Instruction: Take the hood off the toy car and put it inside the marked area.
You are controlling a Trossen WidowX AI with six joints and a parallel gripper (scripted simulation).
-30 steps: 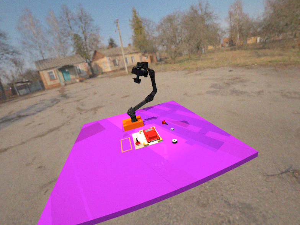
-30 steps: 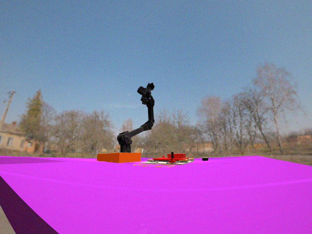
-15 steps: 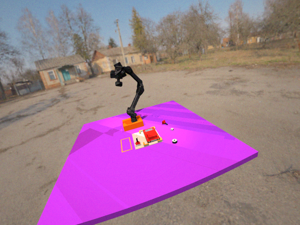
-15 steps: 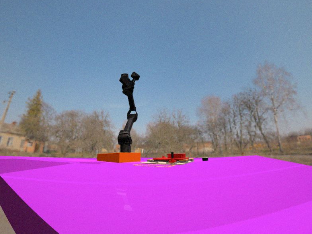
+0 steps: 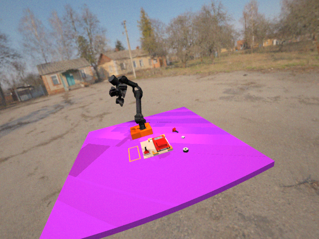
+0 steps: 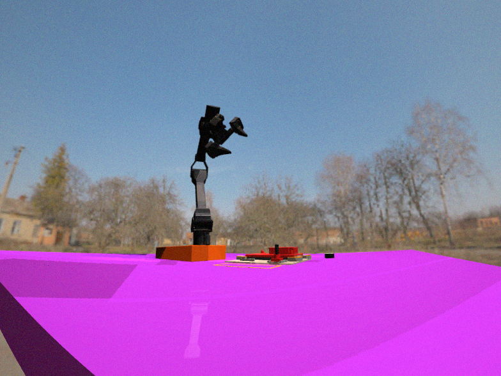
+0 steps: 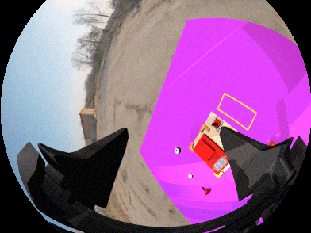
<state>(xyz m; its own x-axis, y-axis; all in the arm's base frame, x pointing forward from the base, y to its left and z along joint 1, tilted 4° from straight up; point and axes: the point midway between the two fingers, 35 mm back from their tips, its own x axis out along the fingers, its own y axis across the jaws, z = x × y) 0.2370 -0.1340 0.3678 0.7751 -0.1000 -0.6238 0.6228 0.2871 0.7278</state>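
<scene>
Now: the red hood 10 cm ahead of my gripper tip, 20 cm to the left of it and 38 cm below it. Round my gripper tip: white wheel 26 cm ahead, 32 cm to the left, 41 cm below; white baseplate 7 cm ahead, 17 cm to the left, 41 cm below; white piece 9 cm ahead, 40 cm to the left, 41 cm below.
</scene>
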